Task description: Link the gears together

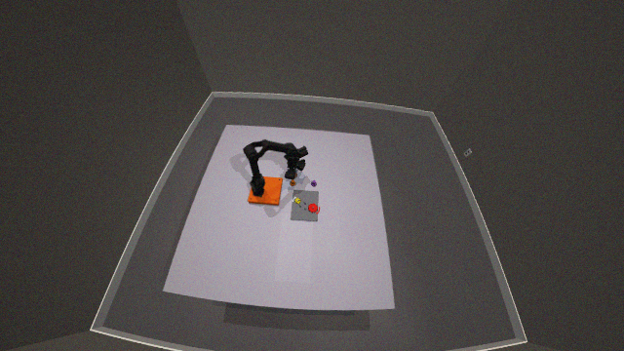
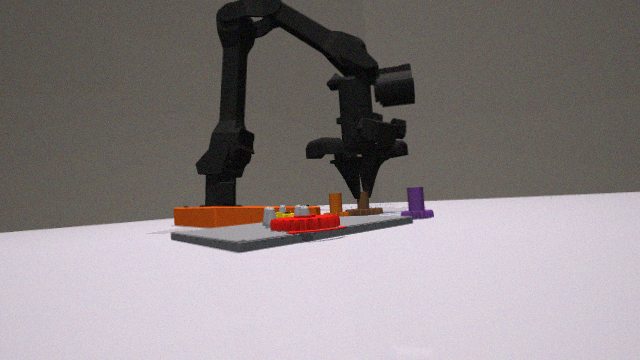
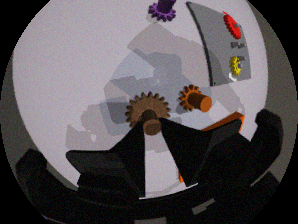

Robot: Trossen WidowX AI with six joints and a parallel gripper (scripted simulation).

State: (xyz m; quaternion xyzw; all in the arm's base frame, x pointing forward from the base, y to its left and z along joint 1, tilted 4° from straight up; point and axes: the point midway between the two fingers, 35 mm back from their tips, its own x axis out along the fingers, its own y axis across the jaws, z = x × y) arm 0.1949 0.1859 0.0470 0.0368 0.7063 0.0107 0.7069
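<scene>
Now: the grey board 210 mm to the right of my gripper tip, 120 mm ahead of it and 20 mm below it. The rest, counted from my gripper tip: purple gear (160 mm ahead, 50 mm to the right, 10 mm below); brown gear (10 mm below); orange gear (70 mm to the right, 10 mm below, 10 mm ahead).
</scene>
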